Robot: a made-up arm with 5 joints.
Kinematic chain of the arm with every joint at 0, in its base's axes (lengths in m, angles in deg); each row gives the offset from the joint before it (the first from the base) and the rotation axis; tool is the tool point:
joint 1: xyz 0 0 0.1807 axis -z
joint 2: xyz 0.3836 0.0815 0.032 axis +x
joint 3: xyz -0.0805 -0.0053 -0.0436 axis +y
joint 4: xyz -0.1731 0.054 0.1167 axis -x
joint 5: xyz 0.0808 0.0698 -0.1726 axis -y
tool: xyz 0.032 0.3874 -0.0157
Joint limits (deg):
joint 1: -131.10..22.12
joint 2: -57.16..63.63
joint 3: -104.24..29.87
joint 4: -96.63..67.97
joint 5: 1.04..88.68
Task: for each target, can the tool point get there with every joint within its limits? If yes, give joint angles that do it. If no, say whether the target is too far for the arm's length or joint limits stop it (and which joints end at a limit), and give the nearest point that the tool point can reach.
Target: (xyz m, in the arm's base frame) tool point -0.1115 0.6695 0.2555
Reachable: yes | joints -36.03 16.40 -63.47 -3.67 21.82
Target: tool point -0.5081 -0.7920 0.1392
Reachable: no: joint limits stop it (at a limit: joint 1, joint 3, joint 5) | nearest point -0.3834 -0.4324 0.1687 | short by 0.382 m
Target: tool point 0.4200 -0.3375 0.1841
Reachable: no: joint limits stop it (at a limit: joint 1, joint 2, joint 4, joint 5) | nearest point 0.5083 -0.3475 0.0209 | short by 0.186 m
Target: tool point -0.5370 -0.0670 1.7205
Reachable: no: too far | nearest point -0.3648 0.0837 0.7810 | short by 0.967 m
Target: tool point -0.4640 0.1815 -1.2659
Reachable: no: too far | nearest point -0.3114 0.1218 -0.3145 | short by 0.965 m
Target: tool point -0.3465 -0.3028 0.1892
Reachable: yes | joints -101.98 20.65 -92.51 -77.38 73.55
